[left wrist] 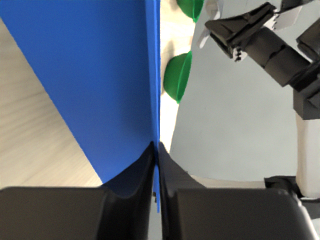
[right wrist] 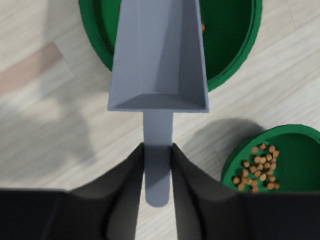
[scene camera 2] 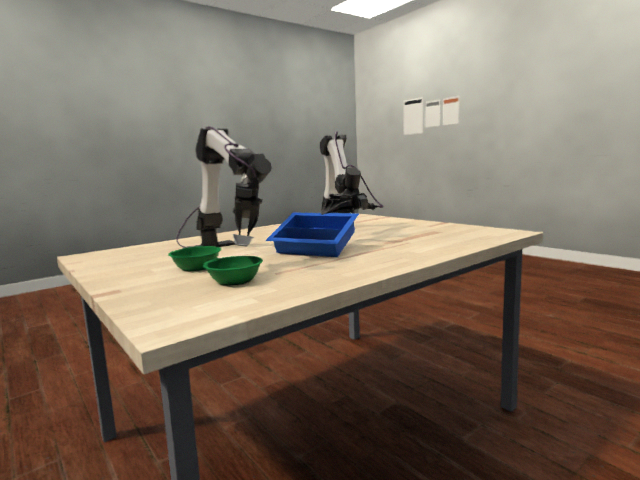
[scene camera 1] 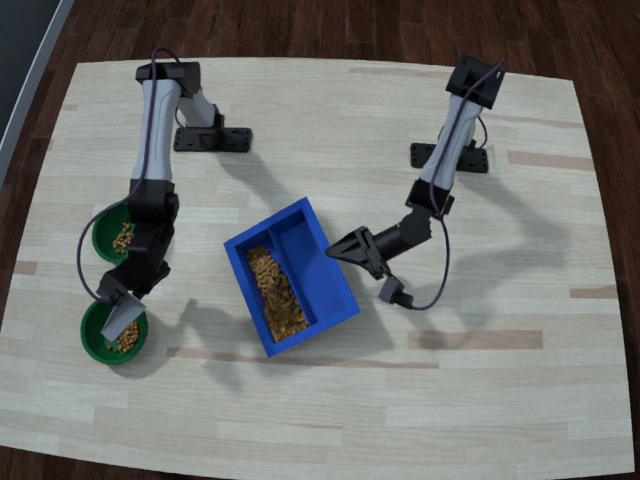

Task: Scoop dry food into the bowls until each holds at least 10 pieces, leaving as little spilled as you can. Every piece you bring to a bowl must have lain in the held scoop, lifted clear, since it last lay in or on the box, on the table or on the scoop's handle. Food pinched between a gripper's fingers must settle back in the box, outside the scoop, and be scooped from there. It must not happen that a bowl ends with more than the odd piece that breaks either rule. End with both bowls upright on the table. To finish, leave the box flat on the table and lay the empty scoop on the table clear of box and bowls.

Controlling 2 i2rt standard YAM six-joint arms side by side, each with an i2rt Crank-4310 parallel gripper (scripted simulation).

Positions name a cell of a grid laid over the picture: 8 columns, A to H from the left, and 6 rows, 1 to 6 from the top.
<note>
In view: my left gripper (scene camera 1: E4), my right gripper (right wrist: D4), a blue box (scene camera 1: D4), a green bowl (scene camera 2: C4), a grey scoop (right wrist: D2) and a green bowl (scene camera 1: B4).
The blue box also shows in the left wrist view (left wrist: C2) and in scene camera 2 (scene camera 2: D3). My left gripper also shows in the left wrist view (left wrist: D4). My right gripper is seen too in the left wrist view (left wrist: F1). The right wrist view does not show the blue box: it is out of frame.
</note>
